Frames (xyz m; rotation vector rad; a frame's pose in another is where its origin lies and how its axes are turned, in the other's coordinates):
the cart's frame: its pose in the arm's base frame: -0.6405 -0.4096 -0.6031 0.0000 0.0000 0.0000
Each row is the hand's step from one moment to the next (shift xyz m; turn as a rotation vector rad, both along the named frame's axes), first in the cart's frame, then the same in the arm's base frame.
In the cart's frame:
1: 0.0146 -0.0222 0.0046 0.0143 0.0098 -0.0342
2: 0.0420 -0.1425 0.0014 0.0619 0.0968 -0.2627
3: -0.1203 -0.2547 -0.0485 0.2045 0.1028 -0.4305
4: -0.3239 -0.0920 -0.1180 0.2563 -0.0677 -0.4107
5: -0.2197 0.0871 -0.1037 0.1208 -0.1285 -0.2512
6: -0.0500 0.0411 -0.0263 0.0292 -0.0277 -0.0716
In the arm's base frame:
1: 0.0146 -0.0222 0.0046 0.0143 0.0098 -0.0342
2: 0.0420 -0.1425 0.0014 0.0619 0.0968 -0.2627
3: -0.1203 -0.2547 -0.0485 0.2045 0.1028 -0.4305
4: -0.3239 -0.0920 -0.1180 0.2563 -0.0677 -0.4107
5: -0.2197 0.0871 -0.1037 0.1208 -0.1285 -0.2512
6: -0.0500 0.0411 -0.0263 0.0292 -0.0277 -0.0716

